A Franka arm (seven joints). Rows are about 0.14 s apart.
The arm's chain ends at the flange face. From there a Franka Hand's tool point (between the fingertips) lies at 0.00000 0.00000 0.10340 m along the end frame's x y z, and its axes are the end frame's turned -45 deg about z.
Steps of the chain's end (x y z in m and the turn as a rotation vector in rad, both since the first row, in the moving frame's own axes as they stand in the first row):
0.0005 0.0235 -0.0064 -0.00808 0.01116 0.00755
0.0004 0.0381 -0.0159 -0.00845 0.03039 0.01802
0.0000 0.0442 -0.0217 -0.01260 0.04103 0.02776
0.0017 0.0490 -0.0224 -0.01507 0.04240 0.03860
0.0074 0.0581 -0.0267 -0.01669 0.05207 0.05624
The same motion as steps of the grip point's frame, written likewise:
-0.0160 0.0184 -0.0064 -0.01360 0.00218 0.00755
-0.0251 0.0301 -0.0160 -0.02746 0.01551 0.01802
-0.0292 0.0352 -0.0218 -0.03792 0.02010 0.02776
-0.0315 0.0401 -0.0225 -0.04064 0.01933 0.03860
-0.0334 0.0514 -0.0269 -0.04862 0.02502 0.05624

